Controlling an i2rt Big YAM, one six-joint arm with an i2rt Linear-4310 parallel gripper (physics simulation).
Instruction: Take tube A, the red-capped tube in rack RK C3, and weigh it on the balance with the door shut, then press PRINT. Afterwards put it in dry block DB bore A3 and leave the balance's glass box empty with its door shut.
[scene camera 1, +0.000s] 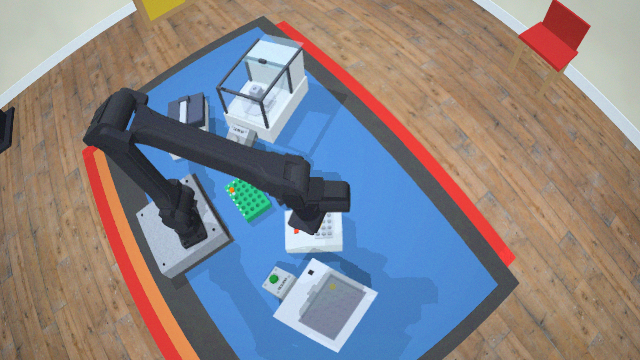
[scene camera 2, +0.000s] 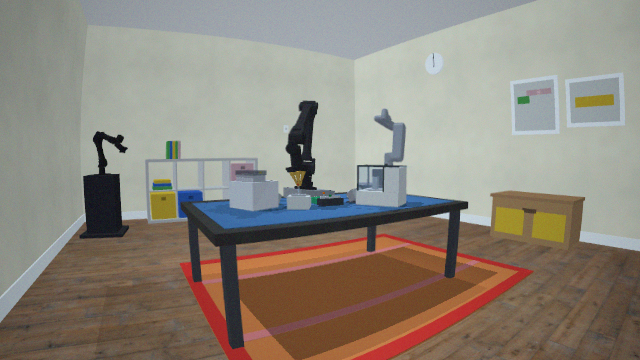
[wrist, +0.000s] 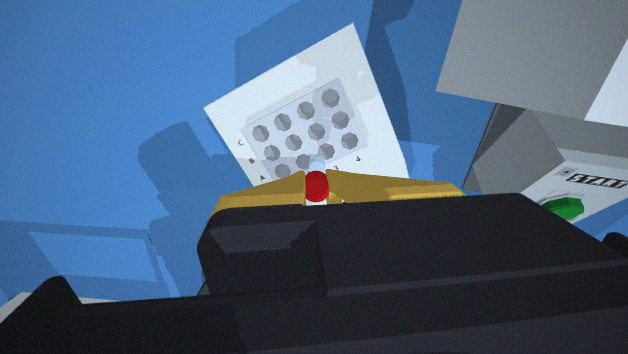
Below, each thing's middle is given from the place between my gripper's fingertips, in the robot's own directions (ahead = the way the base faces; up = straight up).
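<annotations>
The tube A (wrist: 317, 189) is in sight, and my gripper is 1 cm above it. Counting from my hand, I find the white machine with grey lid (scene camera 1: 324, 305) 9 cm behind, 21 cm to the right and 1 cm below, while the balance (scene camera 1: 262, 99) is 7 cm ahead of my hand and 47 cm to the left of it.
</annotations>
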